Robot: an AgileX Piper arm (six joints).
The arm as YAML. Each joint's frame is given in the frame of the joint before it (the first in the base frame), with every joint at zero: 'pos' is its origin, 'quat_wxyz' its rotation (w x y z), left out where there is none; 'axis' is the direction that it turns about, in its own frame. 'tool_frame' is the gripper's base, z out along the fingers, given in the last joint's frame.
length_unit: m
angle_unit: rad
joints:
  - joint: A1
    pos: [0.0, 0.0, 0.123]
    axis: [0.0, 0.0, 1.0]
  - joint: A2
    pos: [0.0, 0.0, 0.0]
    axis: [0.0, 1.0, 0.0]
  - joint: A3
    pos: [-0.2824, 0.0, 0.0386]
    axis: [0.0, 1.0, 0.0]
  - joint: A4
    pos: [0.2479, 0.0, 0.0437]
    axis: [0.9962, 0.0, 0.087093]
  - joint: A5
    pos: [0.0, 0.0, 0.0]
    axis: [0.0, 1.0, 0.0]
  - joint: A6
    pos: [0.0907, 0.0, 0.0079]
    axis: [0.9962, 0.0, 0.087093]
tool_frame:
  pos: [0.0, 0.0, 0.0]
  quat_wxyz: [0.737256, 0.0, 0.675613, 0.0]
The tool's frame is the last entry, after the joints.
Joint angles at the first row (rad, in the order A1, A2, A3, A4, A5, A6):
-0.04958, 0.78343, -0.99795, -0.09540, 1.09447, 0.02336
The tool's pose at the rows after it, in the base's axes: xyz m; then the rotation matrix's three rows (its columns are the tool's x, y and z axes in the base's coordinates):
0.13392, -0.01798, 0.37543; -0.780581, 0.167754, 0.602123; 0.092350, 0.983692, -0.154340; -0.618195, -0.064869, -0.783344
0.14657, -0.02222, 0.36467; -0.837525, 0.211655, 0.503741; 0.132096, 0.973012, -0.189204; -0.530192, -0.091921, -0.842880
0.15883, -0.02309, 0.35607; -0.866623, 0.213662, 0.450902; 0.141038, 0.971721, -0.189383; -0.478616, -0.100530, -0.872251
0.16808, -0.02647, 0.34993; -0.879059, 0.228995, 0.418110; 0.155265, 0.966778, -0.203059; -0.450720, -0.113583, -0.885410
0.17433, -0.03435, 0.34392; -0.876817, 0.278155, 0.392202; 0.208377, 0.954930, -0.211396; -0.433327, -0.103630, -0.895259
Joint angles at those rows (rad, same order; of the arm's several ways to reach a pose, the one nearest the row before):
-0.04960, 0.85025, -1.02481, -0.13512, 1.17497, 0.10635
-0.04953, 0.91841, -1.02814, -0.17516, 1.22636, 0.15152
-0.04960, 0.97258, -1.02814, -0.17769, 1.23348, 0.15882
-0.06131, 1.01236, -1.02812, -0.18915, 1.22761, 0.16725
-0.10851, 1.04182, -1.02352, -0.17998, 1.21304, 0.17768

